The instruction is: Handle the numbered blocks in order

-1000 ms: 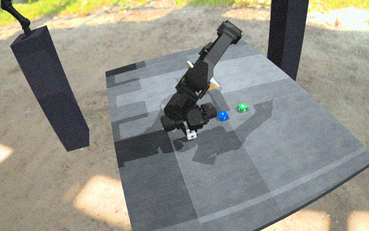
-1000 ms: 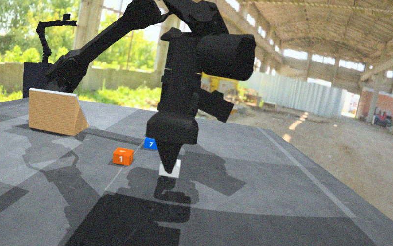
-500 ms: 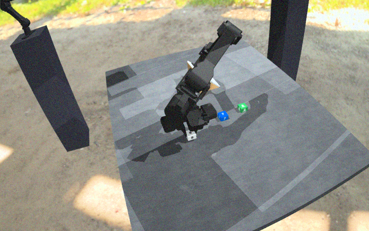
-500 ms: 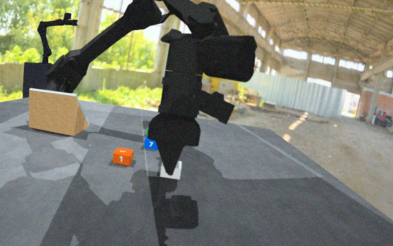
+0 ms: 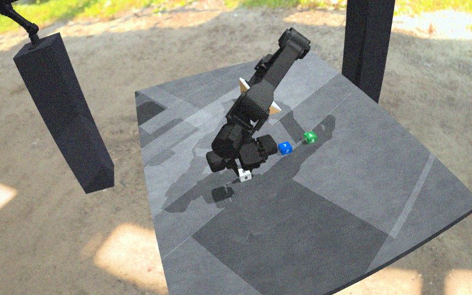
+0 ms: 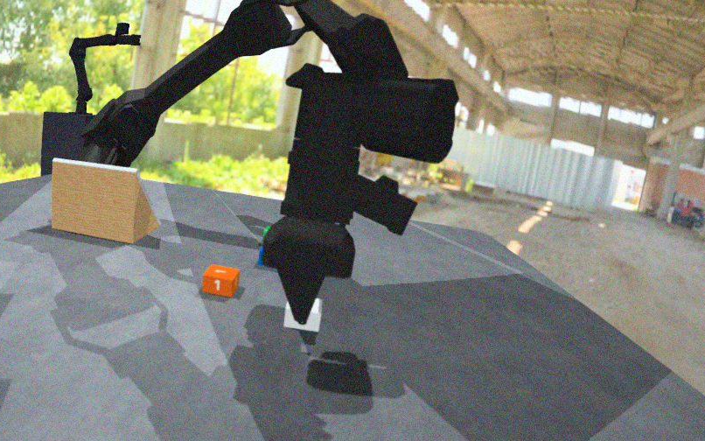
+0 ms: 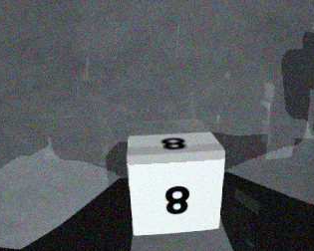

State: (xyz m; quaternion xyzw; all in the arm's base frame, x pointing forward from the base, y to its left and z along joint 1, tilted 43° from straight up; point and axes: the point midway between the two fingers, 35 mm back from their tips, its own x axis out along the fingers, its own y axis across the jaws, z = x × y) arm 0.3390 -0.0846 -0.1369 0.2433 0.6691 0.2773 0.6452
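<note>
Right now my gripper tip is right at the white block marked 8. From my gripper tip the other things lie so: blue block marked 7: 50 mm behind, 150 mm to the left; then green block: 70 mm behind, 250 mm to the left; then orange block marked 1: 90 mm behind, 40 mm to the left.
</note>
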